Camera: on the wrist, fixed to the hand. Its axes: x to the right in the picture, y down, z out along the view.
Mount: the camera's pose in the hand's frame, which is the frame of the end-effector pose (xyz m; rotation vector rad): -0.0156 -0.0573 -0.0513 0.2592 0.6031 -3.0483
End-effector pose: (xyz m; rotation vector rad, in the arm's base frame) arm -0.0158 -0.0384 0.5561 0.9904 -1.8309 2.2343
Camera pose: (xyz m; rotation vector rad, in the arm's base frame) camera 0.0008 0.0290 0.5927 0.9673 0.8117 0.1672
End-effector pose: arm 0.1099 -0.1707 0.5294 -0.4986 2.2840 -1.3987
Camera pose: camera 0.1014 -0.1491 0.6044 1.5776 0.3823 0.7120
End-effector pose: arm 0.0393 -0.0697 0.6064 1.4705 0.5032 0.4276
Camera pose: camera -0.0043 -0.0396 0.5485 -0.5684 2.3568 -1.6762
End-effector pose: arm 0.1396 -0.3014 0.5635 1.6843 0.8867 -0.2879
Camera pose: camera 0.0767 -0.2573 0.5475 0.7908 -2.2006 1.2347
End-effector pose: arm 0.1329 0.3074 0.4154 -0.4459 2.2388 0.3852
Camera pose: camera 0.1337 0.2382 0.4524 2.7089 0.2249 1.5632
